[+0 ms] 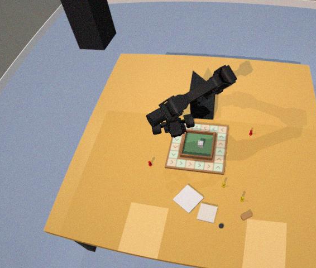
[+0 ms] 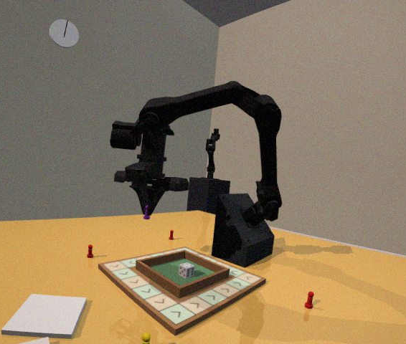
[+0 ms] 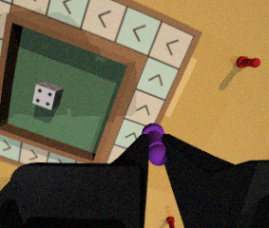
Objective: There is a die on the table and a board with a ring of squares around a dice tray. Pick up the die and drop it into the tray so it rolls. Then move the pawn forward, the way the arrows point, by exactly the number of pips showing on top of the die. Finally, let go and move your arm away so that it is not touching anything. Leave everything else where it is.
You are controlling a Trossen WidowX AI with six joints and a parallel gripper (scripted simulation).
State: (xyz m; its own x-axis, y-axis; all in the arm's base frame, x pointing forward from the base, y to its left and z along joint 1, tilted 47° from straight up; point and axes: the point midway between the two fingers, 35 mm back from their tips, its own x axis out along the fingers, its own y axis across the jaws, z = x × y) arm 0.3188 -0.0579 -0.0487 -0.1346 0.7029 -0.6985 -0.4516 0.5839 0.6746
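My gripper tip is now 50 mm past the white die, 110 mm to the right of it and 110 mm above it. From my gripper tip the other things lie so: small black disc: 330 mm ahead, 300 mm to the left, 130 mm below; then green dice tray: 50 mm behind, 100 mm to the left, 130 mm below; then purple pawn: 10 mm above.
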